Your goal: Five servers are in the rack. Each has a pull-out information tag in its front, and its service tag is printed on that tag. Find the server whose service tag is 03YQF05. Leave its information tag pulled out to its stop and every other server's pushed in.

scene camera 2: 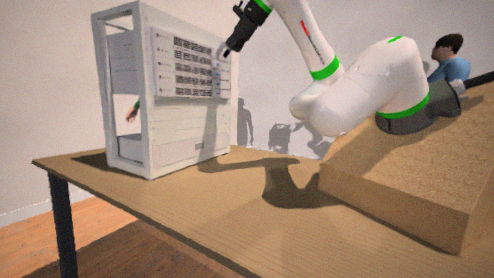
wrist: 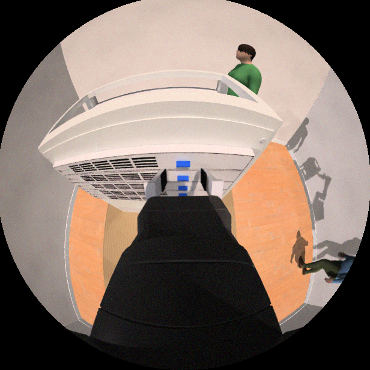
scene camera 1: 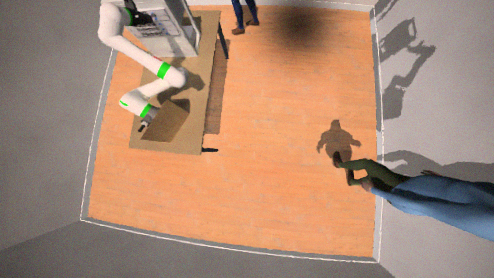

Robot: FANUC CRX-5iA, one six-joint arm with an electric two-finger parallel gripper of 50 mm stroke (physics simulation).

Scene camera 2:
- white rack: 159,55
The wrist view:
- my gripper: 183,175
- white rack: 109,151
